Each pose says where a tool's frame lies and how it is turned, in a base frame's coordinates. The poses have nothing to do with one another.
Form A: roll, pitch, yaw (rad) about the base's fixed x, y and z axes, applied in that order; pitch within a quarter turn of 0, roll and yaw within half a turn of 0; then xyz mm.
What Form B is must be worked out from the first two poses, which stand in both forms.
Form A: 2.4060 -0.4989 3.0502 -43 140 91
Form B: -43 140 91 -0.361 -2.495 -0.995
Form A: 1.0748 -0.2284 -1.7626 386 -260 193
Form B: 386 -260 193 0.578 -1.059 -1.448
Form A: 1.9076 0.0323 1.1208 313 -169 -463
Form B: 313 -169 -463 1.661 1.069 0.718
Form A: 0.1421 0.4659 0.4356 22 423 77
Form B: 22 423 77 0.036 0.487 0.394
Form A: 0.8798 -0.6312 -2.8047 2 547 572
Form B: 2 547 572 -0.562 -1.200 -2.220
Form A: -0.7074 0.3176 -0.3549 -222 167 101
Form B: -222 167 101 -0.638 0.424 -0.225
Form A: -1.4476 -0.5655 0.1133 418 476 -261
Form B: 418 476 -261 -1.373 -0.539 -0.317
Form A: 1.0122 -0.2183 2.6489 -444 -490 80
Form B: -444 -490 80 0.599 1.268 2.445
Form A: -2.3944 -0.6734 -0.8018 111 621 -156
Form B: 111 621 -156 -2.397 0.649 -1.169
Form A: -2.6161 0.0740 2.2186 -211 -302 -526
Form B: -211 -302 -526 -1.308 -2.566 0.741
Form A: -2.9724 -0.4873 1.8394 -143 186 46
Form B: -143 186 46 -1.559 -2.138 -0.220
